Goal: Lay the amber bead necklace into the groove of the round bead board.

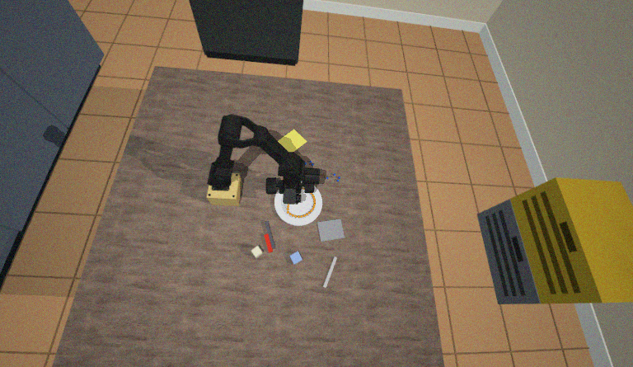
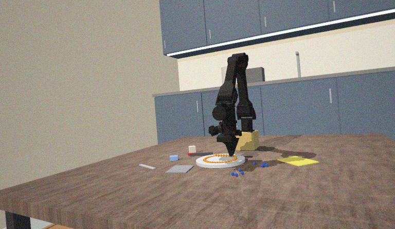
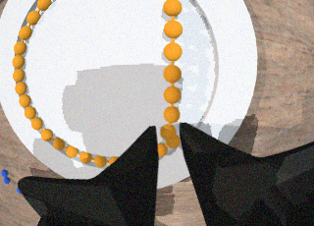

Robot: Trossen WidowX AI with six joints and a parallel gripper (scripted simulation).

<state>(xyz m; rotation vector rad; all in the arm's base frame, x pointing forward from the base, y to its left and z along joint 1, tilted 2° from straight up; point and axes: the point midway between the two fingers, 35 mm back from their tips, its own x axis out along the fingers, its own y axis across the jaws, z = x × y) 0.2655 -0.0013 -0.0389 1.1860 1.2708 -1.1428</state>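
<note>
Right now my gripper tip is 19 cm to the left of the red stick, 7 cm past it and 1 cm above it. Also, from my gripper tip: yellow sheet (26 cm to the left, 1 cm below); light blue cube (26 cm to the right, 3 cm ahead, 1 cm below); grey square tile (17 cm ahead, 15 cm to the right, 1 cm below).
</note>
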